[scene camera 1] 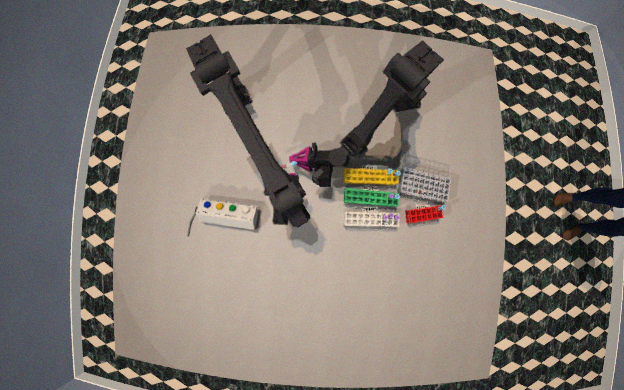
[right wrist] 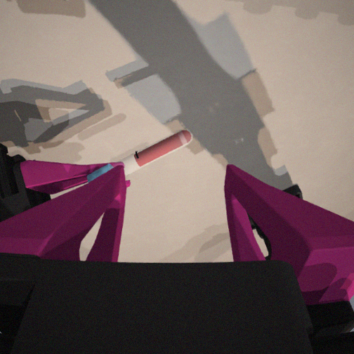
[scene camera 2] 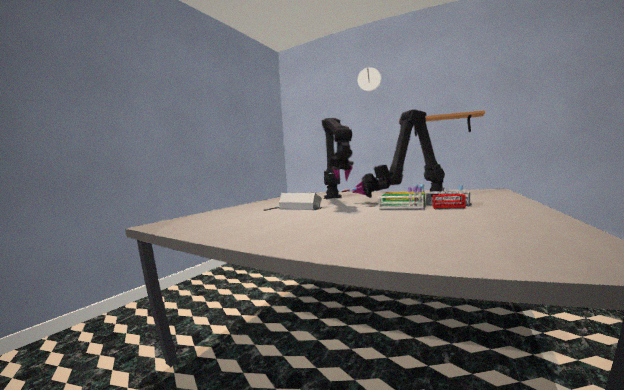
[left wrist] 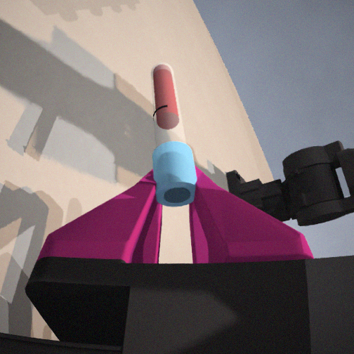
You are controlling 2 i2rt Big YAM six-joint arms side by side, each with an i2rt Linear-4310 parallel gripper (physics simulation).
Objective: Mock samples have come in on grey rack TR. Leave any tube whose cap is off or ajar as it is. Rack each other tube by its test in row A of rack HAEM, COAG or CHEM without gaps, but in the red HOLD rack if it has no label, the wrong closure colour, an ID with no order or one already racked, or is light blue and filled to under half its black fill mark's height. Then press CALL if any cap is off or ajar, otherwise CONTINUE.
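Pixels of known places: left gripper, fingertip midpoint: (scene camera 1: 289, 159) (scene camera 2: 352, 190); right gripper, fingertip midpoint: (scene camera 2: 342, 179); left arm's base, link origin: (scene camera 1: 404, 100); right arm's base, link origin: (scene camera 2: 332, 197).
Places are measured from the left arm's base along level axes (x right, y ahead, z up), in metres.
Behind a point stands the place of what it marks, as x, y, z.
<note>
My left gripper (scene camera 1: 298, 161) {0.518, 0.144, 0.069} (scene camera 2: 358, 188) {0.518, 0.144, 0.069} (left wrist: 175, 177) is shut on the light blue cap of a tube (left wrist: 166, 95) (right wrist: 161, 149). The tube is tilted in the air; its red fill reaches about its black mark, and no label shows on the visible sides. My right gripper (scene camera 2: 343, 173) {0.566, 0.214, 0.137} (right wrist: 174, 176) is partly open and empty, above and beside that tube. In scene camera 1, light blue caps show at the right ends of the yellow rack (scene camera 1: 371, 183) {0.248, 0.296, 0.014} and red rack (scene camera 1: 424, 220) {0.097, 0.484, 0.056}, purple and light blue on the green rack (scene camera 1: 370, 204) {0.273, 0.371, 0.014}, purple on the white rack (scene camera 1: 367, 225) {0.312, 0.440, 0.057}. Grey rack (scene camera 1: 426, 199) {0.049, 0.409, 0.014} contents are unclear.
A white button box (scene camera 1: 227, 220) {0.788, 0.296, 0.074} (scene camera 2: 298, 201) {0.789, 0.314, 0.043} with blue, yellow, green and white buttons stands left of the right arm's wrist, its cable running left. The left arm's forearm hangs just behind the yellow rack. Rack lettering is too small to read.
</note>
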